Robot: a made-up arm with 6 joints.
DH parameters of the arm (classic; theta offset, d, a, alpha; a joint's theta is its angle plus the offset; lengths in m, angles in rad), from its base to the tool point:
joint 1: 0 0.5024 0 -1.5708
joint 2: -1.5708 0 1.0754 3.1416
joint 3: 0 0 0 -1.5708
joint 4: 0 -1.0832 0 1.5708
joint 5: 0 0.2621 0 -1.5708
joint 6: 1.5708 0 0 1.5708
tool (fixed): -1.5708 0 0 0
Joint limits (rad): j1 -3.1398..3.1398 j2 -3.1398..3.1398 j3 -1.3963..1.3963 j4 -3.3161..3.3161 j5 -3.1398..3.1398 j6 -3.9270..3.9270
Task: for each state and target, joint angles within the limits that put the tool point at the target. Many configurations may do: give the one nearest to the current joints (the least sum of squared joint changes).
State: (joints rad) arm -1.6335 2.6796 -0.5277 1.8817 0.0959 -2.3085
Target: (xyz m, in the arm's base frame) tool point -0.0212 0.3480 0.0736
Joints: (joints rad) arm -1.4020 2.4371 -1.2978 1.7147 0.0959 -2.3085
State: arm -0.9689 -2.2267 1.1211 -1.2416 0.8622 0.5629
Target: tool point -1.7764 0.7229 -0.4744
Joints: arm -0.4941 -2.2073 1.3963 -0.6671 0.8622 0.5629
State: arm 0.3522 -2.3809 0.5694 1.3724 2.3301 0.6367
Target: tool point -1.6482 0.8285 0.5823
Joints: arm -0.4783 -2.1065 0.1989 1.4824 2.3301 0.6367
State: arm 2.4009 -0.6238 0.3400 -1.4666 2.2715 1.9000
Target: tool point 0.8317 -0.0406 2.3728
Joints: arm 2.9921 -0.7843 1.0738 -1.2456 2.2715 1.9000
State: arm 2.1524 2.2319 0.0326 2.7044 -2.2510 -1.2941
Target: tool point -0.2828 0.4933 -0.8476
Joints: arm 1.6708 1.9276 -0.2199 2.6586 -2.2510 -1.2941
